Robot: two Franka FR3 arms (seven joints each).
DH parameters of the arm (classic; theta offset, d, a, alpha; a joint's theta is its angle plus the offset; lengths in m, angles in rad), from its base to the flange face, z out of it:
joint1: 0 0.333 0 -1.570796
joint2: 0 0 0 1.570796
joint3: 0 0.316 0.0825 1.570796
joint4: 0 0 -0.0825 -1.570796
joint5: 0 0.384 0 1.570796
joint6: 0 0 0.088 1.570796
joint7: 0 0.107 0 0
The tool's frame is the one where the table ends.
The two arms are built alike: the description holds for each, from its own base.
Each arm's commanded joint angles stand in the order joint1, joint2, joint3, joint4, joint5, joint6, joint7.
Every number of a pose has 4 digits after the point. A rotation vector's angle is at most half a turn.
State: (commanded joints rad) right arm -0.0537 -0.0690 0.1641 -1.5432 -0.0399 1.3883 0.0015; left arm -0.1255 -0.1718 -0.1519 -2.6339 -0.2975 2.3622 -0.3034
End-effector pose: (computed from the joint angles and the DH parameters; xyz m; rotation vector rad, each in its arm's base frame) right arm 0.5106 0.0552 0.6586 3.0793 0.1579 -0.1293; left arm 0.3938 -0.1140 0.2958 2.9733 0.3770 -0.2149
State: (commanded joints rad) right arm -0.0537 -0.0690 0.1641 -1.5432 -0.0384 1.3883 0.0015; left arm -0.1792 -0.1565 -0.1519 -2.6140 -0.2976 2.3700 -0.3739
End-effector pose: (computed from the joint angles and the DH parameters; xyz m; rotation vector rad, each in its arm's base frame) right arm 0.5106 0.0554 0.6586 3.0808 0.1583 -0.1295; left arm 0.3942 -0.1374 0.2978 2.9734 0.4019 -0.2114
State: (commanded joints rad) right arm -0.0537 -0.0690 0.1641 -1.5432 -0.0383 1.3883 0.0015; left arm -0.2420 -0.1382 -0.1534 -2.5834 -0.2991 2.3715 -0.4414
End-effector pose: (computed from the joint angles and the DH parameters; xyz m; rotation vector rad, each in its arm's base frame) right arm 0.5106 0.0554 0.6586 3.0809 0.1584 -0.1295; left arm 0.3942 -0.1668 0.3021 2.9728 0.4057 -0.2084
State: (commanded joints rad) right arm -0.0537 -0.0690 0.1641 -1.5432 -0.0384 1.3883 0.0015; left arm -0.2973 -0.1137 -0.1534 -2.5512 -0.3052 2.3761 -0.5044
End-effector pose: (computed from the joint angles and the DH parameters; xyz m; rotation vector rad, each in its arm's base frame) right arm 0.5106 0.0554 0.6586 3.0808 0.1583 -0.1295; left arm 0.3943 -0.1934 0.3045 2.9662 0.4218 -0.2092
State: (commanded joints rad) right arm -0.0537 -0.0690 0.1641 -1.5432 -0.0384 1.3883 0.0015; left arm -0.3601 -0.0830 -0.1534 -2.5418 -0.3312 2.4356 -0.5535
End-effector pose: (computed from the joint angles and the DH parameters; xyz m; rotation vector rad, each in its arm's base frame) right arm 0.5106 0.0554 0.6586 3.0808 0.1583 -0.1295; left arm 0.3900 -0.2201 0.2995 2.9439 0.4390 -0.1794
